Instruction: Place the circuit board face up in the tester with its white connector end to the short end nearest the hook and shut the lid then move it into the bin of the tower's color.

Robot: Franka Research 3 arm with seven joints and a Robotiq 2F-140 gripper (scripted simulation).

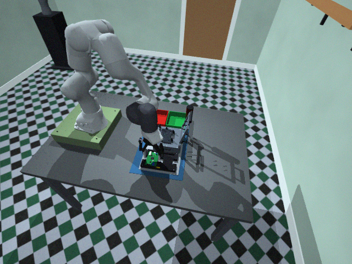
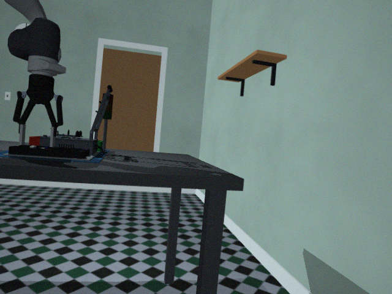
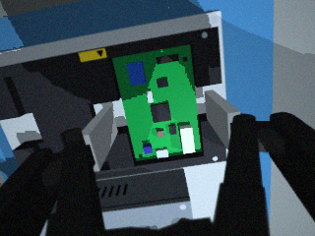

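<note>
My gripper is now 4 cm above the green circuit board. Also, from my hand: tester lid: 19 cm ahead, 16 cm to the left, 13 cm above; then tester plate: 7 cm ahead, 17 cm to the left, 1 cm above; then black latch hook: 1 cm ahead, 23 cm to the left, 3 cm above.
</note>
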